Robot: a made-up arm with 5 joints. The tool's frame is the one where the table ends. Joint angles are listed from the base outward.
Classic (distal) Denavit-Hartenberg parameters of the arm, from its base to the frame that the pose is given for. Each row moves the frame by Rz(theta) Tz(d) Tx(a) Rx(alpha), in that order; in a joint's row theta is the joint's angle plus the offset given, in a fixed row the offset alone. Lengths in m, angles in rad.
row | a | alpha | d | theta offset
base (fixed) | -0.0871 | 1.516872 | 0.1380 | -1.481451
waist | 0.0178 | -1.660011 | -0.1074 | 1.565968
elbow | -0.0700 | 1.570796 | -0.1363 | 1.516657
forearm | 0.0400 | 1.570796 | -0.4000 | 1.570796
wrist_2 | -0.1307 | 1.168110 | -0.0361 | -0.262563
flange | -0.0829 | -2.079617 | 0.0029 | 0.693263
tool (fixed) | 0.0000 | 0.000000 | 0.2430 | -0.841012
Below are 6 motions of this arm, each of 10 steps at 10 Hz.
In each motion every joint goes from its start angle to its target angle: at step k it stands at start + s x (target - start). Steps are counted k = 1, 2, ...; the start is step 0. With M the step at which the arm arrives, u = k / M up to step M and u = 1 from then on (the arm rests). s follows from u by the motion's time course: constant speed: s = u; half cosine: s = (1 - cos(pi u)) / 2; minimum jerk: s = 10 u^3 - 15 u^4 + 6 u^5.
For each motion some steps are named. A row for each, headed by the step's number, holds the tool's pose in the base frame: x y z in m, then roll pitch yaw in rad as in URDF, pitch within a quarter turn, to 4 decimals.
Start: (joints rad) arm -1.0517 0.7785 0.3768 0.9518 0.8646
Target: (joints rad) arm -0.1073 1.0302 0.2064 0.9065 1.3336
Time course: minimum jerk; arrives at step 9
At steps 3, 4, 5, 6, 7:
3: -0.4530 -0.0018 -0.3197 -3.0201 0.5435 1.4246
4: -0.4697 -0.1088 -0.2597 -2.9131 0.7907 1.5275
5: -0.4832 -0.2022 -0.1665 -2.6932 1.0527 1.7187
6: -0.4914 -0.2586 -0.0652 -2.2429 1.2521 2.1235
7: -0.4954 -0.2807 0.0125 -1.5946 1.3188 2.7282

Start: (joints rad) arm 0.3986 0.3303 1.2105 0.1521 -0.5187
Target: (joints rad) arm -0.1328 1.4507 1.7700 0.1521 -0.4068
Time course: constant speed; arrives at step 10
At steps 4, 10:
4: 0.0669 -0.0138 -0.0670 1.2196 0.1877 2.2692
10: -0.0804 0.1015 0.0110 1.4070 -0.7163 2.3061

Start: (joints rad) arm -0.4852 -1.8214 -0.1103 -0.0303 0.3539
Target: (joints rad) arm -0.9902 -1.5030 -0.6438 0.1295 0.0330
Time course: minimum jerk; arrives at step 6
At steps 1, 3, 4, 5, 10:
1: 0.2962 -0.2119 -0.1427 2.0153 -0.8786 -1.4211
3: 0.2819 -0.0902 -0.2495 1.9451 -0.5037 -1.2564
4: 0.2663 0.0039 -0.2911 1.9570 -0.2705 -1.1871
5: 0.2546 0.0645 -0.3049 1.9766 -0.1322 -1.1481
10: 0.2520 0.0771 -0.3066 1.9816 -0.1042 -1.1401

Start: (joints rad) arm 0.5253 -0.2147 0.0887 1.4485 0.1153
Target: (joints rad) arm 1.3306 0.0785 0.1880 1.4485 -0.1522
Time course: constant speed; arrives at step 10
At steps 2, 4, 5, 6, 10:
2: 0.2136 -0.5761 -0.1348 1.1822 0.0832 0.6031
4: 0.1975 -0.6066 -0.0203 1.0401 0.2019 0.6092
5: 0.1890 -0.6143 0.0382 0.9693 0.2616 0.6044
6: 0.1802 -0.6171 0.0967 0.8978 0.3211 0.5942
10: 0.1414 -0.5792 0.3233 0.5920 0.5463 0.4921

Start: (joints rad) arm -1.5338 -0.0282 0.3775 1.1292 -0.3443
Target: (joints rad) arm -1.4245 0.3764 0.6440 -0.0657 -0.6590
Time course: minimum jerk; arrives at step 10
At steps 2, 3, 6, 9, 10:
2: 0.1427 0.5393 -0.2647 2.8567 -0.9370 -0.0756
3: 0.1382 0.4940 -0.2629 2.6249 -0.9943 0.1045
6: 0.1234 0.3004 -0.1603 1.3121 -0.9440 1.1748
9: 0.0970 0.2259 -0.0500 0.8021 -0.6999 1.5331
10: 0.0959 0.2243 -0.0467 0.7909 -0.6921 1.5399

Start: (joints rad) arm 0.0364 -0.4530 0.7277 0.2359 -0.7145
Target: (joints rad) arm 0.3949 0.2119 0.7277 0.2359 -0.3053
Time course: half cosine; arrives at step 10
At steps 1, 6, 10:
1: 0.3018 -0.0921 0.0271 -0.0505 0.4915 1.3434
6: 0.2532 -0.1836 0.0126 0.4145 0.6784 1.3269
10: 0.2070 -0.2388 0.0273 0.6383 0.8183 1.2740

